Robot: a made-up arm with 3 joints. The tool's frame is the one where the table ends. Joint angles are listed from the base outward.
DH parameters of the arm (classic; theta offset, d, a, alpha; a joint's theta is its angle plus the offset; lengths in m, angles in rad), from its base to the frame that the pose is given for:
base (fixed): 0.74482 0 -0.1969 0
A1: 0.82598 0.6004 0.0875 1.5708
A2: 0 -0.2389 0.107 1.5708
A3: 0.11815 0 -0.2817 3.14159
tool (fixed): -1.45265 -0.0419 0 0
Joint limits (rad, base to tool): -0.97..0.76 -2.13..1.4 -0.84..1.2
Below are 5 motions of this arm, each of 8 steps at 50 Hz.
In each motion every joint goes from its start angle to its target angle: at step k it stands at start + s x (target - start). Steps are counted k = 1, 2, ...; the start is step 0. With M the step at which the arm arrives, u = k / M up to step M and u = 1 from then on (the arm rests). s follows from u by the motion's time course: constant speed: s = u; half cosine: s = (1 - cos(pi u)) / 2; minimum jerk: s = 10 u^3 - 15 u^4 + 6 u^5.
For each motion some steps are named. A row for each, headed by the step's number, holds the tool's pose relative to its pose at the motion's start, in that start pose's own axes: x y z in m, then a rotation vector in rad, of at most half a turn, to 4 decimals.
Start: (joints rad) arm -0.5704 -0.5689 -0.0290
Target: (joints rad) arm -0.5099 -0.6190 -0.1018
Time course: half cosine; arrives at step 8
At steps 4, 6, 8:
4: 0.0125 -0.0085 0.0003 -0.0258 -0.0154 0.0617
6: 0.0215 -0.0139 0.0007 -0.0444 -0.0261 0.1050
8: 0.0252 -0.0160 0.0009 -0.0522 -0.0305 0.1229

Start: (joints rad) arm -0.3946 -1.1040 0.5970
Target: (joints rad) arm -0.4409 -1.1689 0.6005
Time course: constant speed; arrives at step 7
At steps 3, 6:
3: -0.0018 0.0024 0.0105 -0.0330 -0.0009 -0.0102
6: -0.0034 0.0049 0.0209 -0.0662 -0.0017 -0.0199

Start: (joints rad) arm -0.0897 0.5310 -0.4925
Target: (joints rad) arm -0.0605 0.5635 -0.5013
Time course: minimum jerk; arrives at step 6
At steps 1, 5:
1: 0.0001 -0.0001 -0.0001 0.0013 -0.0001 0.0012
5: 0.0021 -0.0022 -0.0029 0.0345 -0.0021 0.0325

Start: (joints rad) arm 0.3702 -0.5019 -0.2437
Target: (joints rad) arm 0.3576 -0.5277 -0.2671
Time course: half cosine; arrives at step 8
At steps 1, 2, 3, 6, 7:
1: 0.0002 0.0000 0.0002 -0.0009 0.0005 0.0005
2: 0.0009 0.0001 0.0008 -0.0034 0.0018 0.0018
3: 0.0018 0.0002 0.0018 -0.0073 0.0038 0.0038
6: 0.0050 0.0006 0.0048 -0.0200 0.0106 0.0106
7: 0.0056 0.0006 0.0054 -0.0225 0.0120 0.0120

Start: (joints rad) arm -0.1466 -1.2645 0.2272
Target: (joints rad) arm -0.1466 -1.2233 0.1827
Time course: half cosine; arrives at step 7
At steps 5, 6, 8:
5: 0.0098 0.0004 -0.0054 0.0327 0.0069 0.0361
6: 0.0115 0.0006 -0.0063 0.0383 0.0080 0.0423
8: 0.0121 0.0006 -0.0066 0.0403 0.0084 0.0445

